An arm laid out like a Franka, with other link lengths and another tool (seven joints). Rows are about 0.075 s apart.
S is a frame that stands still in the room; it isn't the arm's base.
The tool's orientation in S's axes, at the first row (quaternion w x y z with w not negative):
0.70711, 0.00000, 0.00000, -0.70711
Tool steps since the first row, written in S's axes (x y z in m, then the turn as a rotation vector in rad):
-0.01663, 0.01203, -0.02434, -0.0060, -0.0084, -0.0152
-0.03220, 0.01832, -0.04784, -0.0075, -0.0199, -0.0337
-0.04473, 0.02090, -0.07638, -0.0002, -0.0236, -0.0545
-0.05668, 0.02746, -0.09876, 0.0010, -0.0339, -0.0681
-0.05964, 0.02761, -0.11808, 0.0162, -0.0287, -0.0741
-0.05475, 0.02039, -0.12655, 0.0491, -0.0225, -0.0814
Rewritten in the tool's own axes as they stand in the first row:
-0.01203, -0.01663, -0.02434, 0.0084, -0.0060, -0.0152
-0.01832, -0.03220, -0.04784, 0.0199, -0.0075, -0.0337
-0.02090, -0.04473, -0.07638, 0.0236, -0.0002, -0.0545
-0.02746, -0.05668, -0.09876, 0.0339, 0.0010, -0.0681
-0.02761, -0.05964, -0.11808, 0.0287, 0.0162, -0.0741
-0.02039, -0.05475, -0.12655, 0.0225, 0.0491, -0.0814

